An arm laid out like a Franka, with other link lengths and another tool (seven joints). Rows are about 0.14 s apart.
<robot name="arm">
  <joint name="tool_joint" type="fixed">
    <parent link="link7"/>
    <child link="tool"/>
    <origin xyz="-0.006 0.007 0.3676" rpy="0 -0.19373 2.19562"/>
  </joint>
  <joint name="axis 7" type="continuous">
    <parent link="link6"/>
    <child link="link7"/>
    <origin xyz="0.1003 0 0" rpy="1.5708 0 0"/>
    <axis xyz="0 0 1"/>
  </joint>
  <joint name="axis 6" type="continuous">
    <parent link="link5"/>
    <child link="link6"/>
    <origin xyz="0 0 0" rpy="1.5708 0 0"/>
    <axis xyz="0 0 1"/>
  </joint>
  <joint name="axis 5" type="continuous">
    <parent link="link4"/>
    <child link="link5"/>
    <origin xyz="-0.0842 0.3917 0" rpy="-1.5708 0 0"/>
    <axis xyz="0 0 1"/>
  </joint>
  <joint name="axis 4" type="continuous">
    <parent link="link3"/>
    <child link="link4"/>
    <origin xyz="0.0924 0 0" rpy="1.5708 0 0"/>
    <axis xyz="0 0 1"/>
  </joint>
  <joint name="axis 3" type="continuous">
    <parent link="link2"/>
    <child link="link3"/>
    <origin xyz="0 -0.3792 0" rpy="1.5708 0 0"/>
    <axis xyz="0 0 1"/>
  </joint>
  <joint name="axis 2" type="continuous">
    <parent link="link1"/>
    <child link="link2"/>
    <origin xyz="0 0 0" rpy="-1.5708 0 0"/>
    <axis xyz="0 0 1"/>
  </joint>
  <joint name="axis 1" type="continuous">
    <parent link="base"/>
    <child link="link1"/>
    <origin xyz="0 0 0.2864" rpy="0 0 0"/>
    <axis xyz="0 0 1"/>
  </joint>
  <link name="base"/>
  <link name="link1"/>
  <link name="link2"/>
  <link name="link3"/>
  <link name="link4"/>
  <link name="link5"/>
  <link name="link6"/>
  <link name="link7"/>
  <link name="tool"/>
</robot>
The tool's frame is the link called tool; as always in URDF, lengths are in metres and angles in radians. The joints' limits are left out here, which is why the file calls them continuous.
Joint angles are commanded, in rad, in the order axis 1, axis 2, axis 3, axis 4, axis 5, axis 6, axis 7. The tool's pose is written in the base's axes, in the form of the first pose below.
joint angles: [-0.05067, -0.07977, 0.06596, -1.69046, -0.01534, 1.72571, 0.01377]
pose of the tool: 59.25, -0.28, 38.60, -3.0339, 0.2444, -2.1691
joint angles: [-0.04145, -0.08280, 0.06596, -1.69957, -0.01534, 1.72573, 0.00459]
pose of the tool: 58.97, 0.25, 38.30, -3.0385, 0.2399, -2.1519
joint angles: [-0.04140, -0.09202, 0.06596, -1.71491, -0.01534, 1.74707, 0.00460]
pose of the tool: 59.19, 0.27, 38.32, -3.0253, 0.2480, -2.1483
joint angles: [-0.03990, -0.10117, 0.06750, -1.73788, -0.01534, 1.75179, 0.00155]
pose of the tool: 58.60, 0.43, 37.70, -3.0324, 0.2419, -2.1440
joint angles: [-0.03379, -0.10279, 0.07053, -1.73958, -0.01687, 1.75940, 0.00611]
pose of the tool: 58.80, 0.93, 37.81, -3.0252, 0.2450, -2.1374
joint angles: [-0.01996, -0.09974, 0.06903, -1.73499, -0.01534, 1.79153, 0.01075]
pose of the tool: 60.07, 1.78, 38.33, -2.9979, 0.2663, -2.1221
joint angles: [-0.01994, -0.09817, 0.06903, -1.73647, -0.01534, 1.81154, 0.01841]
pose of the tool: 60.73, 1.83, 38.46, -2.9840, 0.2771, -2.1255
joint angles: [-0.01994, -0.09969, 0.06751, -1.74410, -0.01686, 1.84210, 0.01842]
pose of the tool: 61.55, 1.73, 38.62, -2.9622, 0.2897, -2.1201
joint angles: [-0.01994, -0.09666, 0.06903, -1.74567, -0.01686, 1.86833, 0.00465]
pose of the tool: 62.43, 1.87, 38.79, -2.9420, 0.2992, -2.0987
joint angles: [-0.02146, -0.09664, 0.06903, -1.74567, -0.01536, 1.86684, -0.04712]
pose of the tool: 62.42, 1.79, 38.77, -2.9391, 0.2896, -2.0490
